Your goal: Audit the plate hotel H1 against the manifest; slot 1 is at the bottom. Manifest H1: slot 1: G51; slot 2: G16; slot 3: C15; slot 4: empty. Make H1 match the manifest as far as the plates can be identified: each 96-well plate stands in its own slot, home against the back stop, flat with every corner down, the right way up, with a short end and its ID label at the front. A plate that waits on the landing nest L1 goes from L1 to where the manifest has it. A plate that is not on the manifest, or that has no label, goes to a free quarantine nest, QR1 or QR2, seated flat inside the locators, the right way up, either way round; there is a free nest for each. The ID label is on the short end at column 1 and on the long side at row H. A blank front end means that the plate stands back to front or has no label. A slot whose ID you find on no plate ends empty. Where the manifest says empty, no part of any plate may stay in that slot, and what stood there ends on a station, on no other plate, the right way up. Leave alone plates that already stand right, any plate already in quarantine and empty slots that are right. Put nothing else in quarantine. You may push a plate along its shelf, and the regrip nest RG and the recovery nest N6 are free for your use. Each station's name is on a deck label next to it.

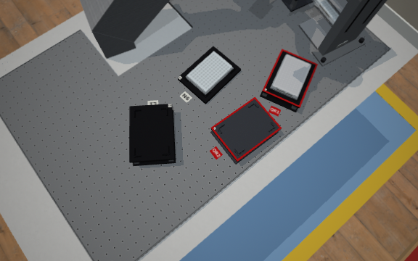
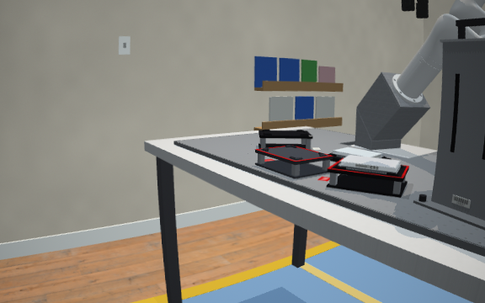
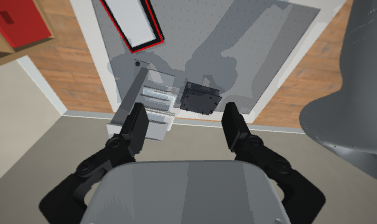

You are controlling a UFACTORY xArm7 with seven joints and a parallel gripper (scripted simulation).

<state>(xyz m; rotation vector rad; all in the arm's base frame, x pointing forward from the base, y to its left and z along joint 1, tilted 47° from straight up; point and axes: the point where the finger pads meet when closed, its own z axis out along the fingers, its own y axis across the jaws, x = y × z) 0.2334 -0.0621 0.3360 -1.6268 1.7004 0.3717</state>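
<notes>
My gripper is now 40 cm above the black nest N6, 19 cm to the left of it and 3 cm past it. The rest, counted from my hand: handle: 21 cm to the left, 16 cm ahead, 6 cm below; then regrip nest RG: 35 cm below, 27 cm to the left, 9 cm behind; then plate hotel H1: 25 cm below, 21 cm to the left, 16 cm ahead.
</notes>
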